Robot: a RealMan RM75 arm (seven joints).
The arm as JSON. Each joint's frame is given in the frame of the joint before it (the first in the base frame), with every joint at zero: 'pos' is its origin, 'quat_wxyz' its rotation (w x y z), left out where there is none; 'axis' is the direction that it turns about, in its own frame. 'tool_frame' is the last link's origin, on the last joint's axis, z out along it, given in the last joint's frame.
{
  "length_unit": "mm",
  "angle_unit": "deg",
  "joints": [
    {
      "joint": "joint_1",
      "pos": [
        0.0,
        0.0,
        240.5
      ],
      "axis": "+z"
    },
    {
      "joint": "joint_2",
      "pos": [
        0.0,
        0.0,
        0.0
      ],
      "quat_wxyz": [
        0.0,
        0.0,
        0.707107,
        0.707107
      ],
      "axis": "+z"
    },
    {
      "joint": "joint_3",
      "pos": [
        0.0,
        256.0,
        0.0
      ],
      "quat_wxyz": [
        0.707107,
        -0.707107,
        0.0,
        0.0
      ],
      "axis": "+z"
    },
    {
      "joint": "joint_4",
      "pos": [
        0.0,
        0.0,
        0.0
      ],
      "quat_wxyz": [
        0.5,
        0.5,
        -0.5,
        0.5
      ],
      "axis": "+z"
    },
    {
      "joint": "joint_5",
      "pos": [
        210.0,
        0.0,
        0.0
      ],
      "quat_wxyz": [
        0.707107,
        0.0,
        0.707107,
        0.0
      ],
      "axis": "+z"
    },
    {
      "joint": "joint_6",
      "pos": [
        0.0,
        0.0,
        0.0
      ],
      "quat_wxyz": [
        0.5,
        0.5,
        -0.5,
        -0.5
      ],
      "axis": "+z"
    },
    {
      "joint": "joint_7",
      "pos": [
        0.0,
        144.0,
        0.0
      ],
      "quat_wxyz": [
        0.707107,
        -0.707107,
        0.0,
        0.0
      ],
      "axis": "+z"
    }
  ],
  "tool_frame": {
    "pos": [
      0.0,
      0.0,
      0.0
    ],
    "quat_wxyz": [
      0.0,
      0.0,
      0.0,
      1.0
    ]
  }
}
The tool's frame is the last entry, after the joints.
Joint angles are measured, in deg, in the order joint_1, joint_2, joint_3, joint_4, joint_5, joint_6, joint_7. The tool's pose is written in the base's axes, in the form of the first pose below.
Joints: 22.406 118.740 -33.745 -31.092 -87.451 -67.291 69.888
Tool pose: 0.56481 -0.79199 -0.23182 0.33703; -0.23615 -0.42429 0.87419 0.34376; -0.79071 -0.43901 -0.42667 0.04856; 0 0 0 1
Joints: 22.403 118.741 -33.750 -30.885 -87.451 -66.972 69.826
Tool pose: 0.56379 -0.79438 -0.22607 0.33808; -0.24004 -0.41950 0.87544 0.34363; -0.79027 -0.43930 -0.42719 0.04781; 0 0 0 1
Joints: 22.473 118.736 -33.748 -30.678 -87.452 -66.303 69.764
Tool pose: 0.56357 -0.79744 -0.21558 0.33955; -0.24501 -0.41059 0.87829 0.34419; -0.78890 -0.44216 -0.42678 0.04725; 0 0 0 1
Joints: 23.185 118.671 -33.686 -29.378 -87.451 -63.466 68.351
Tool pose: 0.57568 -0.79862 -0.17549 0.34410; -0.25942 -0.38192 0.88704 0.34809; -0.77543 -0.46512 -0.42704 0.04360; 0 0 0 1
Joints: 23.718 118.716 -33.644 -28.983 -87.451 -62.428 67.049
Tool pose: 0.59209 -0.78870 -0.16549 0.34381; -0.25645 -0.37909 0.88911 0.35113; -0.76398 -0.48399 -0.42672 0.04208; 0 0 0 1
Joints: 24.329 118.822 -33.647 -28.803 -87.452 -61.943 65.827
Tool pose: 0.60883 -0.77550 -0.16712 0.34111; -0.24780 -0.38603 0.88858 0.35459; -0.75361 -0.49958 -0.42720 0.04065; 0 0 0 1
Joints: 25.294 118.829 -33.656 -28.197 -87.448 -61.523 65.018
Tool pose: 0.61794 -0.76684 -0.17352 0.33689; -0.24255 -0.39587 0.88569 0.35938; -0.74787 -0.50522 -0.43062 0.03816; 0 0 0 1
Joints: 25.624 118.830 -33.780 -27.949 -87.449 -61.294 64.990
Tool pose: 0.61830 -0.76628 -0.17470 0.33549; -0.24418 -0.39857 0.88403 0.36097; -0.74704 -0.50394 -0.43355 0.03684; 0 0 0 1
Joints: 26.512 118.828 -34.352 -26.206 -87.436 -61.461 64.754
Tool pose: 0.61114 -0.76863 -0.18898 0.33086; -0.25765 -0.41893 0.87070 0.36248; -0.74841 -0.48343 -0.45407 0.02790; 0 0 0 1
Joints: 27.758 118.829 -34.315 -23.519 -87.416 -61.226 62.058
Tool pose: 0.62526 -0.75514 -0.19701 0.32690; -0.26109 -0.44030 0.85905 0.36407; -0.73544 -0.48570 -0.47247 0.01681; 0 0 0 1
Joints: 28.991 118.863 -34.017 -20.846 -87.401 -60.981 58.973
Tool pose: 0.64243 -0.73862 -0.20428 0.32292; -0.25976 -0.46067 0.84871 0.36524; -0.72098 -0.49217 -0.48781 0.00619; 0 0 0 1
